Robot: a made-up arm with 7 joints. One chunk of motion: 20 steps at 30 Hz.
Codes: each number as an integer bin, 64 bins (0 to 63) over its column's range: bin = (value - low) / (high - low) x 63, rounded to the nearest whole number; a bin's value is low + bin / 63 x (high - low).
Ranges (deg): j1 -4..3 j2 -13..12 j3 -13..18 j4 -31..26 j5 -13..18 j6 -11..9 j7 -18..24
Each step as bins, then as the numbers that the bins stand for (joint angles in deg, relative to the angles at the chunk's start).
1 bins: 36 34 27 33 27 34 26
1 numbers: 0.00 0.49 0.29 -1.14 0.29 -0.21 -0.67
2 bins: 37 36 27 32 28 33 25
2 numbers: 0.11 1.29 0.29 -2.05 0.78 -0.52 -1.33
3 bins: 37 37 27 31 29 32 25
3 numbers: 0.11 1.68 0.29 -2.95 1.27 -0.84 -1.33
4 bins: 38 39 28 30 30 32 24
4 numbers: 0.22 2.48 0.78 -3.86 1.76 -0.84 -2.00
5 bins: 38 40 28 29 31 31 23
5 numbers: 0.22 2.87 0.78 -4.76 2.25 -1.16 -2.67
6 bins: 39 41 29 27 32 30 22
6 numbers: 0.33 3.27 1.27 -6.57 2.75 -1.48 -3.33
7 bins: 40 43 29 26 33 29 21
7 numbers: 0.44 4.06 1.27 -7.48 3.24 -1.79 -4.00
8 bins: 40 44 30 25 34 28 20
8 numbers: 0.44 4.46 1.76 -8.38 3.73 -2.11 -4.67
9 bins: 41 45 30 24 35 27 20
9 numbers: 0.56 4.86 1.76 -9.29 4.22 -2.43 -4.67
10 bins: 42 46 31 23 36 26 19
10 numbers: 0.67 5.25 2.25 -10.19 4.71 -2.75 -5.33
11 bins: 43 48 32 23 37 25 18
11 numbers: 0.78 6.05 2.75 -10.19 5.21 -3.06 -6.00
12 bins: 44 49 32 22 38 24 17
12 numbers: 0.89 6.44 2.75 -11.10 5.70 -3.38 -6.67
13 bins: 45 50 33 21 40 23 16
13 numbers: 1.00 6.84 3.24 -12.00 6.68 -3.70 -7.33
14 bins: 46 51 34 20 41 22 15
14 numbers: 1.11 7.24 3.73 -12.90 7.17 -4.02 -8.00
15 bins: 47 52 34 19 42 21 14
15 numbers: 1.22 7.63 3.73 -13.81 7.67 -4.33 -8.67
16 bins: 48 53 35 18 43 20 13
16 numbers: 1.33 8.03 4.22 -14.71 8.16 -4.65 -9.33
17 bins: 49 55 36 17 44 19 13
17 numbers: 1.44 8.83 4.71 -15.62 8.65 -4.97 -9.33
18 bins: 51 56 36 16 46 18 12
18 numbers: 1.67 9.22 4.71 -16.52 9.63 -5.29 -10.00
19 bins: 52 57 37 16 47 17 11
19 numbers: 1.78 9.62 5.21 -16.52 10.13 -5.60 -10.67
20 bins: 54 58 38 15 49 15 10
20 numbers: 2.00 10.02 5.70 -17.43 11.11 -6.24 -11.33
